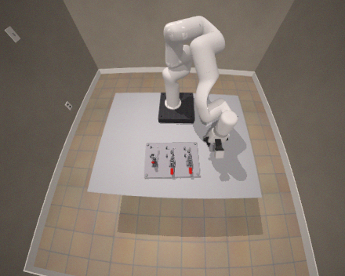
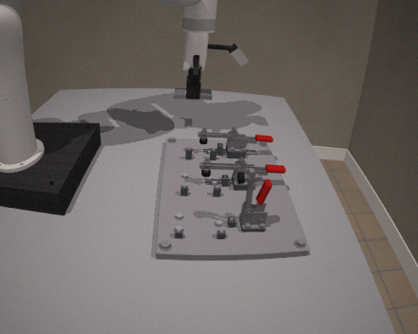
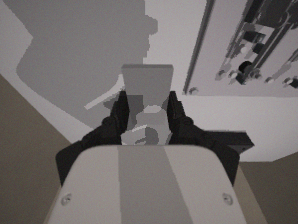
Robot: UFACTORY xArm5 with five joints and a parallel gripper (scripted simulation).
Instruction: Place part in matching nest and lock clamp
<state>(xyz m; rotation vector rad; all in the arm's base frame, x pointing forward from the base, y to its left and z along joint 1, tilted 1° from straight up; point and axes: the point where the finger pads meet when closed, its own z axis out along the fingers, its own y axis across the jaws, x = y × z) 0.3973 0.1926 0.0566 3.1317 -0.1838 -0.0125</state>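
Now: the grey fixture plate 30 mm ahead of my hand, 260 mm to the right of it and 100 mm below it. From my hand the other things lie so: grey block part (20 mm below).
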